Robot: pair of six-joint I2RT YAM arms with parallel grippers.
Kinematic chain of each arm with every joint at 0, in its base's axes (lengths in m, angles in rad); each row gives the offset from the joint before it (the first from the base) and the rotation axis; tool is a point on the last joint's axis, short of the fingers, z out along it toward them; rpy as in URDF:
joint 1: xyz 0 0 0.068 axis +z
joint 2: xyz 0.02 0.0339 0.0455 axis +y
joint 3: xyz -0.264 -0.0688 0 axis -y
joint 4: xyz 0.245 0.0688 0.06 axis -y
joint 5: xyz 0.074 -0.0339 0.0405 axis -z
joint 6: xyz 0.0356 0 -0.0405 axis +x
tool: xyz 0 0 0 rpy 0 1.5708 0
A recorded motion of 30 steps. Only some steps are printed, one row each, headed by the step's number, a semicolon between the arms.
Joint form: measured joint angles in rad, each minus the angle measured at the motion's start. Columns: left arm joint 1, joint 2, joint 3, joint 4, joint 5, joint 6; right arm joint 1, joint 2, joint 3, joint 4, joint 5, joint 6.
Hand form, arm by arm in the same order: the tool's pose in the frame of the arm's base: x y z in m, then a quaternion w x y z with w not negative. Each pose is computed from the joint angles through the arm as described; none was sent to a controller.
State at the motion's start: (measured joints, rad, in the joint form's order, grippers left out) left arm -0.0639 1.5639 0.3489 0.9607 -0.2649 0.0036; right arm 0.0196 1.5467 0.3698 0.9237 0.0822 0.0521
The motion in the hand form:
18: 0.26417 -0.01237 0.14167 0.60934 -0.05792 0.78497 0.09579; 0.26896 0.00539 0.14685 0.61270 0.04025 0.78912 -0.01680
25: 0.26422 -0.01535 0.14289 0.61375 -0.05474 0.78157 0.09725; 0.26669 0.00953 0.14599 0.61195 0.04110 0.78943 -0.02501
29: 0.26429 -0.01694 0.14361 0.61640 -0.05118 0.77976 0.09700; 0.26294 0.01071 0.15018 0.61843 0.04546 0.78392 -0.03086
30: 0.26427 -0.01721 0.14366 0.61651 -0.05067 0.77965 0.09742; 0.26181 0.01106 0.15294 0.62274 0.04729 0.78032 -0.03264
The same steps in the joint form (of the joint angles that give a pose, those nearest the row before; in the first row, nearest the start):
18: -0.0237 0.0000 0.0000 0.0007 -0.0427 0.0004; 0.0149 0.0000 0.0000 0.0004 0.0271 -0.0004
25: -0.0362 0.0000 0.0000 0.0122 -0.0534 0.0065; 0.0351 -0.0042 -0.0084 0.0023 0.0607 -0.0038
29: -0.0423 0.0000 0.0000 0.0191 -0.0545 0.0118; 0.0435 -0.0335 -0.0194 0.0004 0.0839 -0.0038
30: -0.0435 0.0000 0.0000 0.0194 -0.0557 0.0130; 0.0462 -0.0477 -0.0217 -0.0004 0.0919 -0.0038

